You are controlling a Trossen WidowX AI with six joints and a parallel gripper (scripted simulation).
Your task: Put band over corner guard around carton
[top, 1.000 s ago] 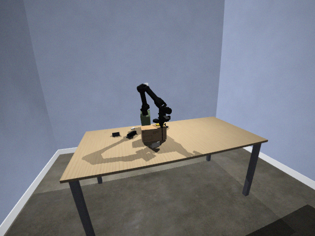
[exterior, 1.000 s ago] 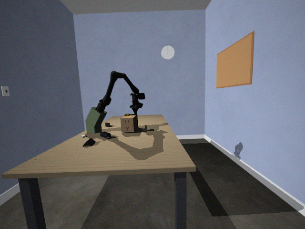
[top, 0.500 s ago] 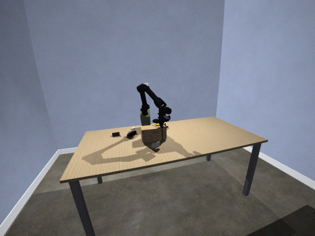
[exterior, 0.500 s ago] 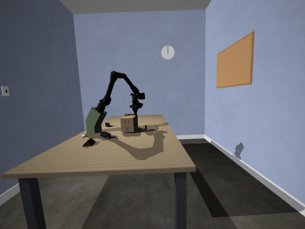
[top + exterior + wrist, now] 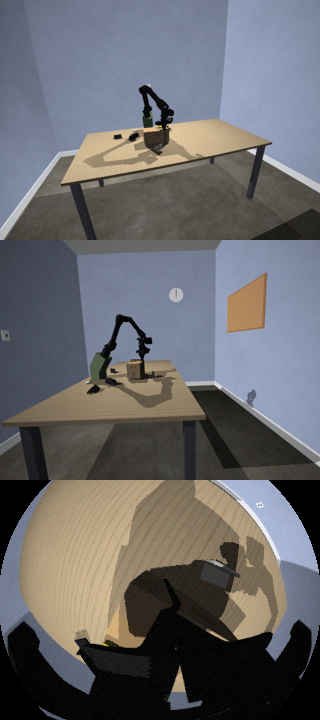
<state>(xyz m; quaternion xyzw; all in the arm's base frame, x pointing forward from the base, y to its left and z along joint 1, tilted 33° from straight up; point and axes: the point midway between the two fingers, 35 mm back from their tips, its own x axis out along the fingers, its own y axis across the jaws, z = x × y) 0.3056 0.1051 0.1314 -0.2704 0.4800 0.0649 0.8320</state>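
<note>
Right now the brown carton is 10 cm below my hand, 7 cm to the right of it and 6 cm behind it. From my hand the other things lie so: white piece (45 cm behind, 23 cm to the right, 17 cm below).
</note>
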